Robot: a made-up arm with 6 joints.
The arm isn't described. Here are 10 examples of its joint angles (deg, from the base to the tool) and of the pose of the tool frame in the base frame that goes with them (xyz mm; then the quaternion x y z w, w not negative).
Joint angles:
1: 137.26 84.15 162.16 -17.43 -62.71 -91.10
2: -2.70 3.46 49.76 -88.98 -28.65 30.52
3: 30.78 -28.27 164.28 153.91 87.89 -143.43
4: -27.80 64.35 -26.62 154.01 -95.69 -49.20
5: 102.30 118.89 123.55 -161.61 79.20 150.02
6: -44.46 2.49 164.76 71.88 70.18 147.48
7: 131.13 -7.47 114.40 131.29 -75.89 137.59
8: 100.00 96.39 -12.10 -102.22 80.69 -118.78
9: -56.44 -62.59 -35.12 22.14 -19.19 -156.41
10: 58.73 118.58 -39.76 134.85 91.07 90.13
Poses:
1: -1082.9 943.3 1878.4 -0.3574 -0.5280 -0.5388 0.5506
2: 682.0 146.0 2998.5 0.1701 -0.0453 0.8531 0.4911
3: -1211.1 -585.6 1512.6 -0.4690 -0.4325 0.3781 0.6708
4: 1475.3 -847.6 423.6 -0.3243 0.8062 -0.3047 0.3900
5: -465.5 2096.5 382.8 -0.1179 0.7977 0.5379 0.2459
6: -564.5 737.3 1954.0 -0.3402 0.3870 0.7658 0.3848
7: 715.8 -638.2 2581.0 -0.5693 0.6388 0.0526 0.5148
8: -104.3 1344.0 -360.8 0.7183 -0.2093 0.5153 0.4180
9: -163.9 175.0 2103.3 0.4367 -0.7106 0.3920 0.3881
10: 86.7 451.5 -435.8 0.1326 0.1828 -0.9342 0.2761
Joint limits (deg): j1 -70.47..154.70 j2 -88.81..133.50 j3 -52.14..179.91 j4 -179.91..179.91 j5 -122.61..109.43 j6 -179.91..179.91
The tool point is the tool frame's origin. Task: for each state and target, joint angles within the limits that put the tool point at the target. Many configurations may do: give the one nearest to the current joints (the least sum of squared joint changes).
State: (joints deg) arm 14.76 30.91 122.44 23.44 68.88 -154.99
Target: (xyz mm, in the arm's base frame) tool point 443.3 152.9 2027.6
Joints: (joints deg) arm 11.73 63.30 174.24 21.95 80.79 -155.00
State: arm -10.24 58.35 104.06 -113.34 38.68 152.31
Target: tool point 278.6 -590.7 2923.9
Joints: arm -59.59 30.34 110.56 -107.28 44.69 153.52
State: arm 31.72 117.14 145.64 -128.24 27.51 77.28
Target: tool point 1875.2 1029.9 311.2
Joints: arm 27.68 128.09 131.91 -128.07 28.09 77.41
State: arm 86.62 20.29 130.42 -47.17 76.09 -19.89
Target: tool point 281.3 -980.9 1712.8
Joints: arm 100.87 -6.32 168.66 -45.14 80.51 -20.57
